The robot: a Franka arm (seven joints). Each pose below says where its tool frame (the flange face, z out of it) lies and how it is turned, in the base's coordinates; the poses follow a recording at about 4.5 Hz.
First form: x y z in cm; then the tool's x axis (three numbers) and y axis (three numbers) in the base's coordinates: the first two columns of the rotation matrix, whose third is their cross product.
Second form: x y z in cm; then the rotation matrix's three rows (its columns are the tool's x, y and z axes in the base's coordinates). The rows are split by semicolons. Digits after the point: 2 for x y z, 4 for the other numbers.
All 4 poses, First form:
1: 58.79 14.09 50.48 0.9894 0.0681 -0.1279 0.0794 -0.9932 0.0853
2: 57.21 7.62 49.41 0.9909 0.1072 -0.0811 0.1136 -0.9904 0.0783
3: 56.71 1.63 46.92 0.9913 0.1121 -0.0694 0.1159 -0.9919 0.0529
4: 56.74 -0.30 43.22 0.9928 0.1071 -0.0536 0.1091 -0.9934 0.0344
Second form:
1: 58.79 14.09 50.48; 0.9894 0.0794 -0.1212; 0.0681 -0.9932 -0.0946; -0.1279 0.0853 -0.9881
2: 57.21 7.62 49.41; 0.9909 0.1136 -0.0719; 0.1072 -0.9904 -0.0868; -0.0811 0.0783 -0.9936
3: 56.71 1.63 46.92; 0.9913 0.1159 -0.0629; 0.1121 -0.9919 -0.0605; -0.0694 0.0529 -0.9963
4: 56.74 -0.30 43.22; 0.9928 0.1091 -0.0496; 0.1071 -0.9934 -0.0400; -0.0536 0.0344 -0.9979
